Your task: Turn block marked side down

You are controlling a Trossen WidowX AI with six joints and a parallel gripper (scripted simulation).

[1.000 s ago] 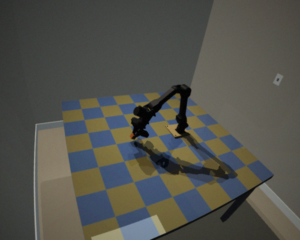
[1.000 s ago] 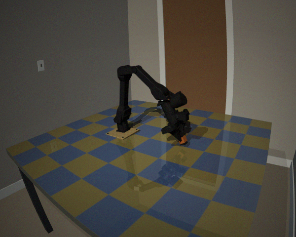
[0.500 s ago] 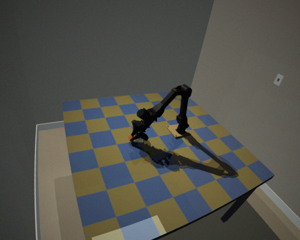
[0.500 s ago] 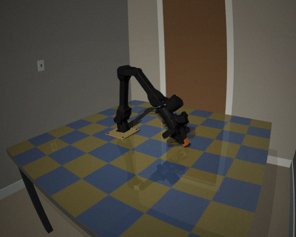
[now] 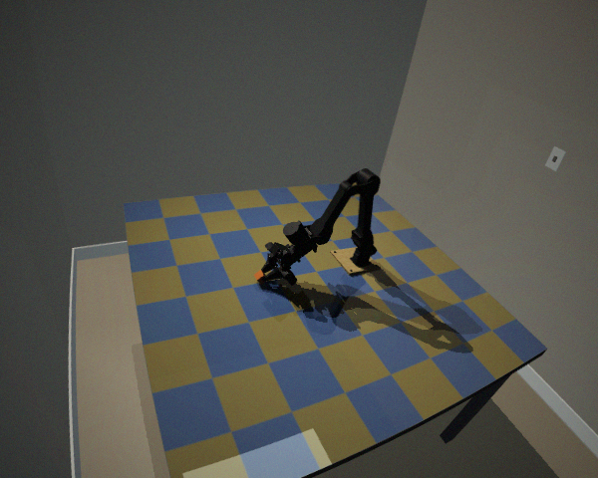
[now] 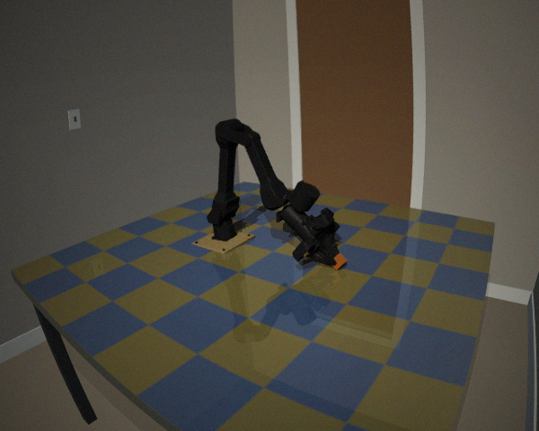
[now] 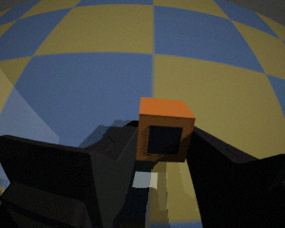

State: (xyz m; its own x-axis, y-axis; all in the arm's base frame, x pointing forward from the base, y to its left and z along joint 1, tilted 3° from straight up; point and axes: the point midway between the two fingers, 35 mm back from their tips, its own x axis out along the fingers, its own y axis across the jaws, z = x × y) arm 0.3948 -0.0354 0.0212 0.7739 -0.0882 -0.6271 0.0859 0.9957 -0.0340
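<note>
My gripper tip is 1 cm below the orange block and 1 cm past it.
</note>
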